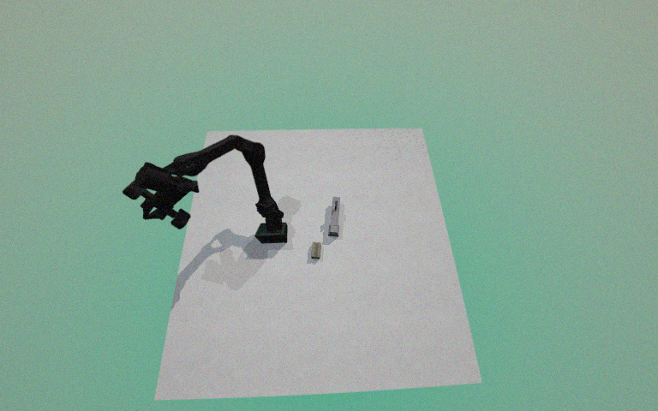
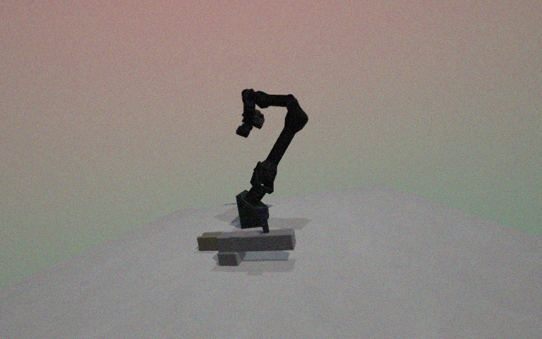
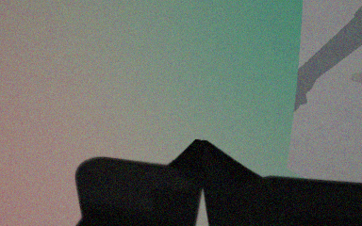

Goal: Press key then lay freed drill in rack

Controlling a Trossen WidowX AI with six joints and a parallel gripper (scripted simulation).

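The dark key is 650 mm ahead of my gripper tip, 110 mm to the left of it and 310 mm below it. From my gripper tip the other things lie so: rack 540 mm ahead, 70 mm to the right, 390 mm below; grey housing block 640 mm ahead, 80 mm to the left, 360 mm below; drill 640 mm ahead, 60 mm to the left, 360 mm below.
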